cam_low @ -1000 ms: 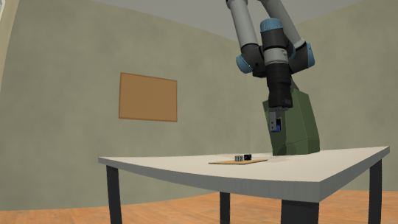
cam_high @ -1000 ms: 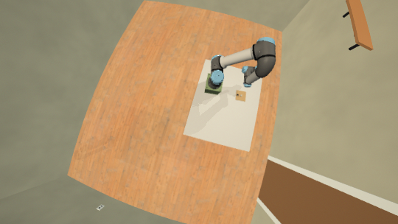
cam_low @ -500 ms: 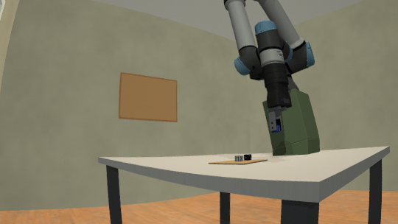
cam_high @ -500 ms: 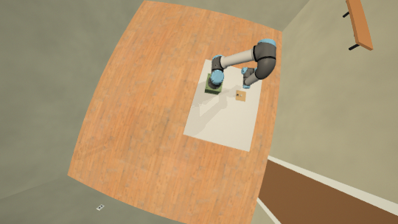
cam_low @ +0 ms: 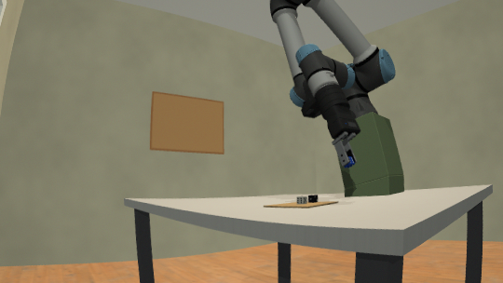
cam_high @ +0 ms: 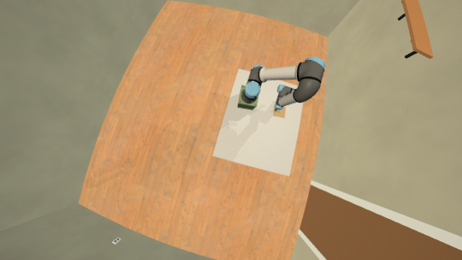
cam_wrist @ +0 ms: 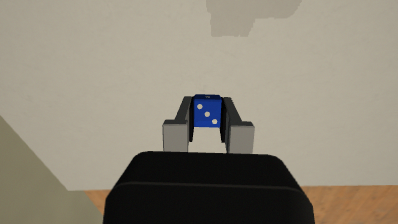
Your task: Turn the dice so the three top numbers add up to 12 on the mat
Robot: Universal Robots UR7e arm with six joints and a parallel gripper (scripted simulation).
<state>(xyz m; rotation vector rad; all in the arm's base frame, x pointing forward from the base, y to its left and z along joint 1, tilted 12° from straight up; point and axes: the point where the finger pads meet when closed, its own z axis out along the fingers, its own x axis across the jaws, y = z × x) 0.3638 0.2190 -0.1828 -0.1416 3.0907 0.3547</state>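
Right now my hand is 13 cm to the left of the white die, 10 cm above it and 4 cm short of it. From my hand the other things lie so: blue die (1 cm below); then black die (15 cm to the right, 10 cm below, 1 cm behind); then tan mat (13 cm to the right, 11 cm below, 4 cm ahead).
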